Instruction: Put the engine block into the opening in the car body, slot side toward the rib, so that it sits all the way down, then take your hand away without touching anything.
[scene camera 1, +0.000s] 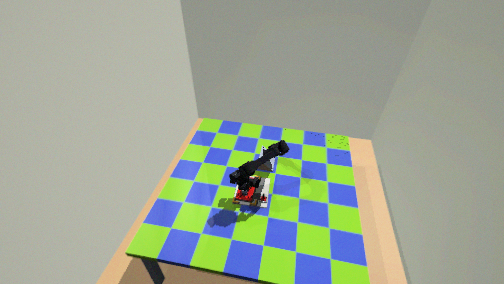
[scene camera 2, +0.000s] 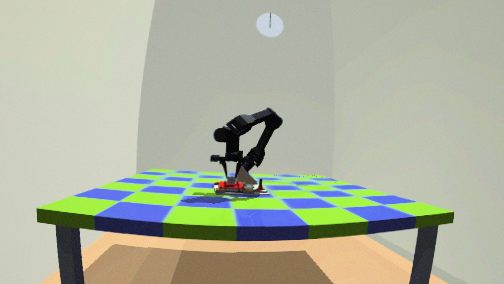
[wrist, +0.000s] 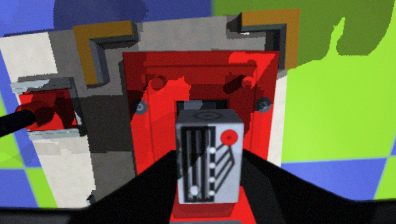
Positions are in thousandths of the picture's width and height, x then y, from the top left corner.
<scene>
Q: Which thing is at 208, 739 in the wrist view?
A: A white-and-grey base plate.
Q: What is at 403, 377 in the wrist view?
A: A red car body.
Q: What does the gripper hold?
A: A grey engine block.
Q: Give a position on a grey engine block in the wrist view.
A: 547, 609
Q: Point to the gripper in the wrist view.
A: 524, 699
</scene>
